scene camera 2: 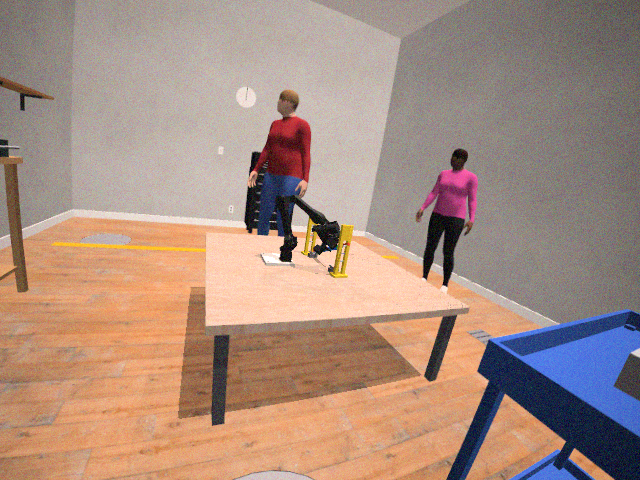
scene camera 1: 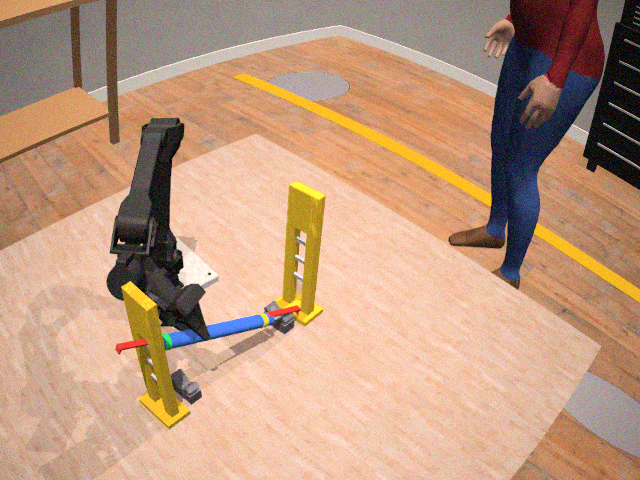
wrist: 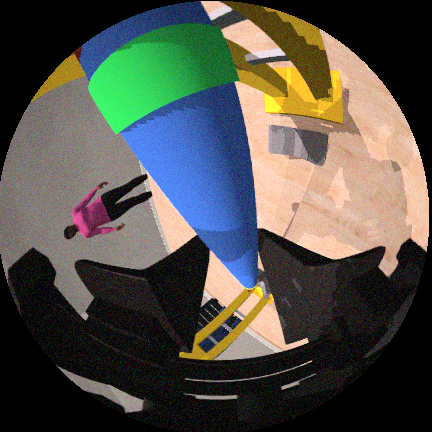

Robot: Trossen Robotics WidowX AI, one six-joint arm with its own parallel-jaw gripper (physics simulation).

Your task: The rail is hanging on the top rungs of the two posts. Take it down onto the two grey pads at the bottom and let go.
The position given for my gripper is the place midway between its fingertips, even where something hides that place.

My gripper (scene camera 1: 204,340) grips a blue rail.
